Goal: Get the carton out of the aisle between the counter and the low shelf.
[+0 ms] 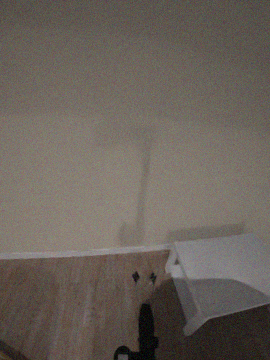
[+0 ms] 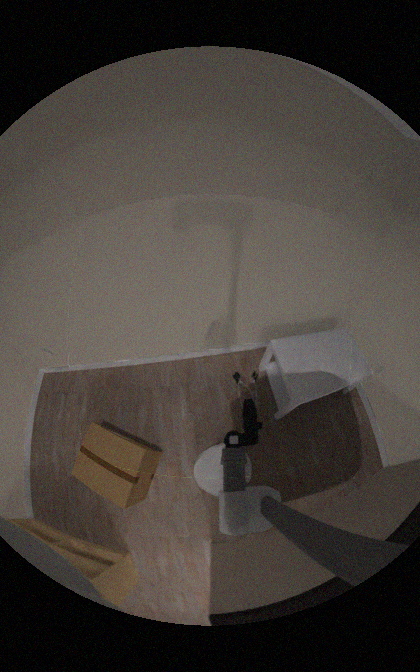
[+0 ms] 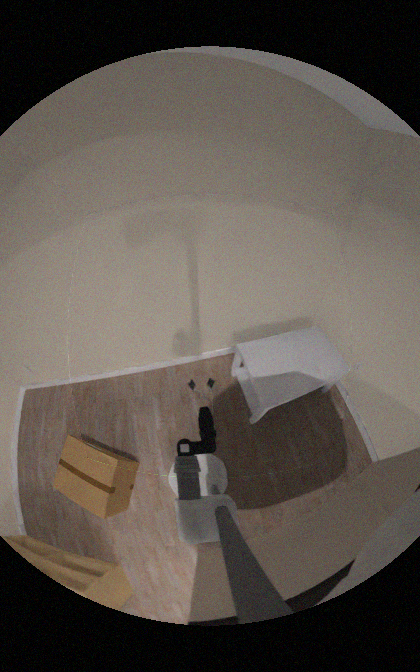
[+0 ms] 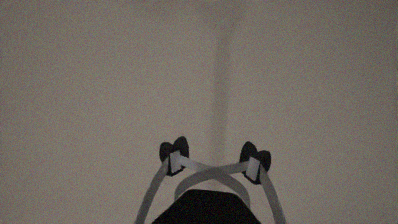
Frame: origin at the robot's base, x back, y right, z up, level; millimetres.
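Seen in the pictures: gripper, fingertip midpoint: point(image 1: 144, 271) point(image 4: 214, 151).
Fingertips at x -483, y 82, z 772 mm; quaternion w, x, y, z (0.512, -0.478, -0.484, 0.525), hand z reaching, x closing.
A point is followed by its place in that frame.
The carton point(image 2: 112, 465) point(image 3: 90, 475), brown with a darker tape strip, stands on the floor left of my round white base, apart from it. It is past the near end of the low shelf point(image 2: 117, 577) point(image 3: 107, 582), a tan unit at the lower left. The counter point(image 2: 245, 570) point(image 3: 310, 545) shows its beige side at the lower right; most of its dark top is cut off. A stretch of floor lies between shelf and counter. My gripper point(image 1: 144, 276) {z 772, x -483, y 82 mm} point(image 2: 245, 376) point(image 3: 201, 383) point(image 4: 214, 151) {z 772, x -483, y 82 mm} is open and empty, pointing at the wall, away from the carton.
A white low table point(image 1: 222, 265) {z 422, x -731, y 751 mm} point(image 2: 310, 355) point(image 3: 285, 355) stands against the wall, to the right of my gripper. The wall with its white skirting runs across ahead, and another wall is on the left beyond the carton. A dark shadow falls on the floor right of my base.
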